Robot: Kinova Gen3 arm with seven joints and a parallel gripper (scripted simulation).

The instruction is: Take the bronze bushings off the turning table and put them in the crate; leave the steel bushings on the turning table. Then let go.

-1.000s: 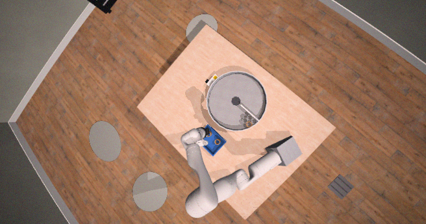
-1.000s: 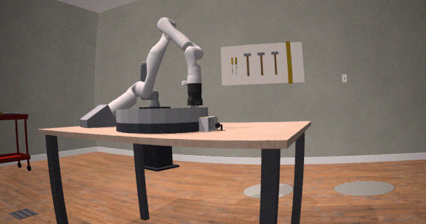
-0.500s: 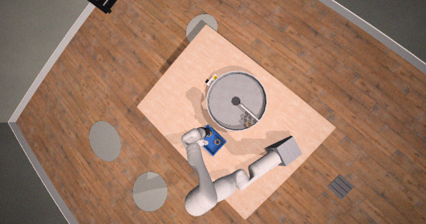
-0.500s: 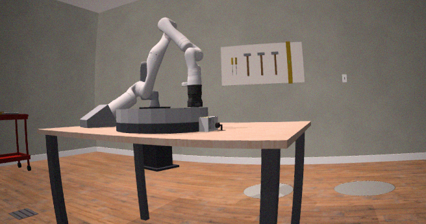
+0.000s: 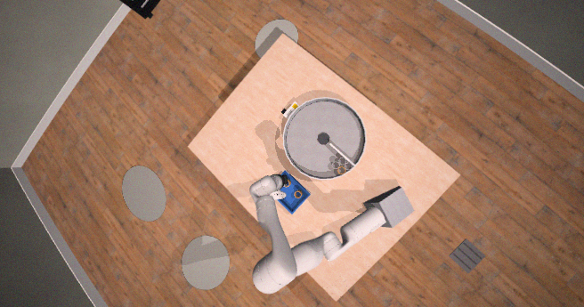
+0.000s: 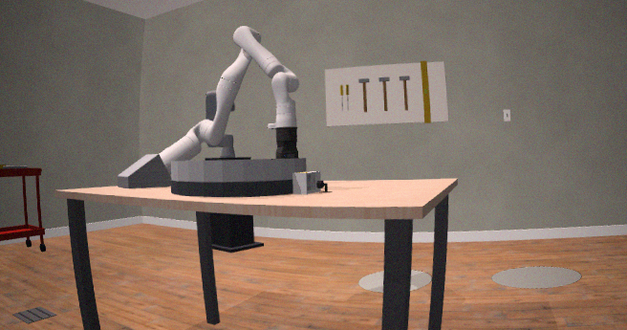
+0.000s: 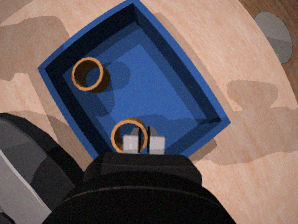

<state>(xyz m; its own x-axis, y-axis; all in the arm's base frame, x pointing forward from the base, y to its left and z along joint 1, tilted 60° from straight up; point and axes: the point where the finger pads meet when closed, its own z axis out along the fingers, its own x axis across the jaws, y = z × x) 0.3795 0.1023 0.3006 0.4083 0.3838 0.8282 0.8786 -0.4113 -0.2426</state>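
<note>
Now: hand 5 cm past the blue crate and 2 cm above it. The rest, counted from my hand: grey turning table: 32 cm to the right, 7 cm ahead, 1 cm above.
</note>
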